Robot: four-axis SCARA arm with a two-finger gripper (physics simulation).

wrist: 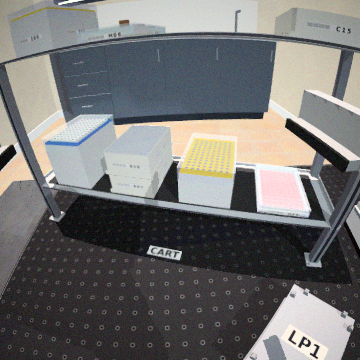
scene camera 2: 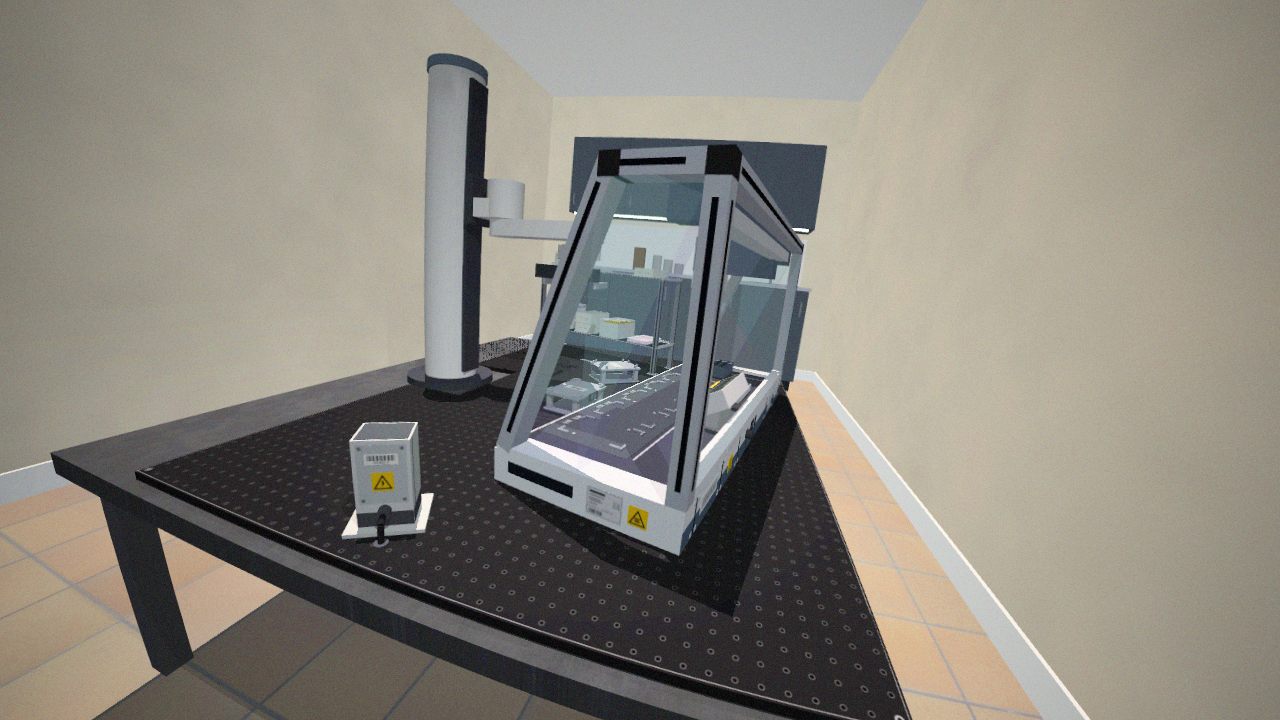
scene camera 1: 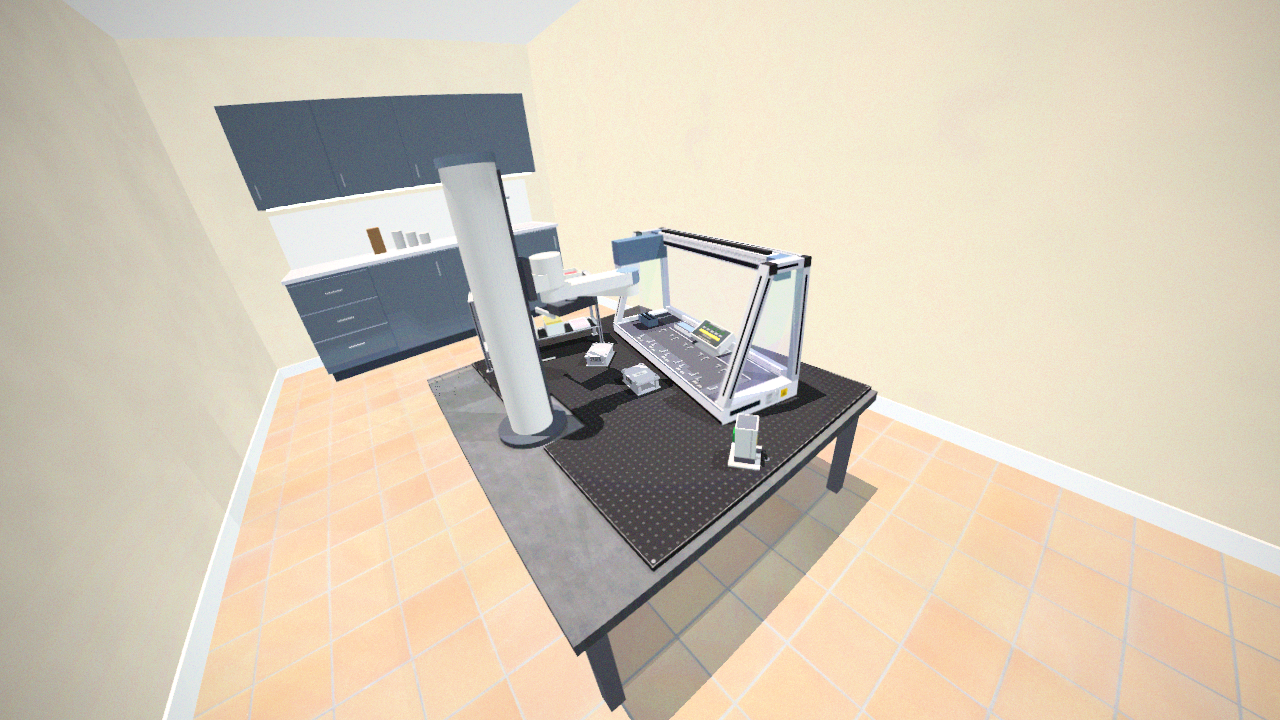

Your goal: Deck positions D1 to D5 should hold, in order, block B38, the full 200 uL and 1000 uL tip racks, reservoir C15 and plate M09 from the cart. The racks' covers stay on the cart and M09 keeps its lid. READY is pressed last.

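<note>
My gripper (wrist: 148,113) is open and empty, facing the cart (wrist: 165,204). On the lower shelf in the wrist view stand, left to right, a blue-edged tip rack (wrist: 82,152), two stacked grey blocks, the upper block (wrist: 135,150) with a blurred label like B38, a yellow tip rack (wrist: 206,187) with a clear cover, and a lidded pink plate (wrist: 283,190), its label unreadable. On the upper shelf, partly cut off, are a yellow-striped box (wrist: 52,32) marked 200, plate M06 (wrist: 122,34) and reservoir C15 (wrist: 320,29). No labware shows on the framed deck (scene camera 1: 689,360) (scene camera 2: 617,422).
Stand LP1 (wrist: 320,320) (scene camera 1: 599,356) is in front of the cart, and a second white stand (scene camera 1: 640,379) is beside the deck. A sloped console (scene camera 1: 713,334) stands behind the deck positions. A grey box unit (scene camera 1: 745,440) (scene camera 2: 384,470) stands near the table edge. The arm column (scene camera 1: 501,295) (scene camera 2: 450,223) rises opposite the deck.
</note>
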